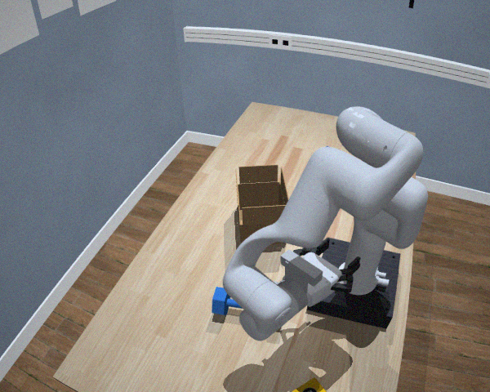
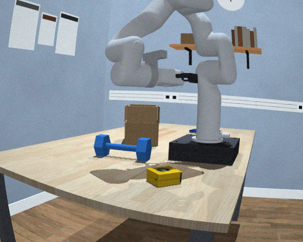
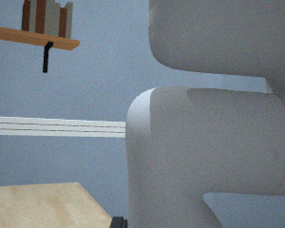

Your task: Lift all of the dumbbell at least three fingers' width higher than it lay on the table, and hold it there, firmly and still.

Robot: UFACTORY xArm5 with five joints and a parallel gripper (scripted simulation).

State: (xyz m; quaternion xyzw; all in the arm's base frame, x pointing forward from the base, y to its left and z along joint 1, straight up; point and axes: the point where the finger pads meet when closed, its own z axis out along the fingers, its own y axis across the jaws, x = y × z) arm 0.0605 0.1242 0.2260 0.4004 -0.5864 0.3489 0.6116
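The blue dumbbell lies 250 mm below my hand, 210 mm ahead of it and 50 mm to the left of it. The rest, counted from my hand: yellow tape measure (270 mm below, 250 mm to the left, 30 mm behind).
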